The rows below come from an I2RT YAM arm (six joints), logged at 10 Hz.
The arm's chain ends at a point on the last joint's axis. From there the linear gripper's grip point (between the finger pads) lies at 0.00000 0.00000 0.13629 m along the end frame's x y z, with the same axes.
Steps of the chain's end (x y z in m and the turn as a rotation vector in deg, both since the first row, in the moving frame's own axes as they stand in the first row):
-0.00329 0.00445 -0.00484 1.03 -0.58 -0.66
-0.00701 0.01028 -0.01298 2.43 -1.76 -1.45
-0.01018 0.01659 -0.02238 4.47 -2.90 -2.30
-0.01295 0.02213 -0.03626 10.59 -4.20 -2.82
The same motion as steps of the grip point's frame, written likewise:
-0.00468 0.00201 -0.00487 1.03 -0.58 -0.66
-0.01127 0.00456 -0.01317 2.43 -1.76 -1.45
-0.01728 0.00611 -0.02297 4.47 -2.90 -2.30
-0.02349 -0.00264 -0.03894 10.59 -4.20 -2.82

